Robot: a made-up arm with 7 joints. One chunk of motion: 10 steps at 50 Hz.
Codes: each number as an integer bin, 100 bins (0 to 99) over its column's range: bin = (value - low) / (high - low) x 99, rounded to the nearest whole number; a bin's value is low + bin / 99 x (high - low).
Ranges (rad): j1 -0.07..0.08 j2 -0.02..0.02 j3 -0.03..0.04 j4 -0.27..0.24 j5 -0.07..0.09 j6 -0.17..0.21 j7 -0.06..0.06
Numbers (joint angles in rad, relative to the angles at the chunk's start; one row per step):
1: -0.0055 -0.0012 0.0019 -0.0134 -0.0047 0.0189 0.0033
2: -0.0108 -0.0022 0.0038 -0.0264 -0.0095 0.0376 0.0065
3: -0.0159 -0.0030 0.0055 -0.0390 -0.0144 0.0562 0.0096
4: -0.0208 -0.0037 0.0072 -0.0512 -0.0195 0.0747 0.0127
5: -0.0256 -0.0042 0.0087 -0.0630 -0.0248 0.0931 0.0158
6: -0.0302 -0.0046 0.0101 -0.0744 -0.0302 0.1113 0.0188
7: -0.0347 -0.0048 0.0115 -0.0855 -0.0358 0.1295 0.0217
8: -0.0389 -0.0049 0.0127 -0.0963 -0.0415 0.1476 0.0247
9: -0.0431 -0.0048 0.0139 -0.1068 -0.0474 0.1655 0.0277
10: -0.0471 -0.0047 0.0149 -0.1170 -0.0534 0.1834 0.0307
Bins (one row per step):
1: 43 47 45 50 40 49 52
2: 39 44 48 47 37 54 55
3: 36 42 50 45 34 59 57
4: 32 40 53 42 31 64 60
5: 29 39 55 40 28 69 63
6: 26 38 57 38 25 73 65
7: 23 38 59 36 21 78 67
8: 21 37 60 34 18 83 70
9: 18 38 62 32 14 87 72
10: 15 38 64 30 10 92 75

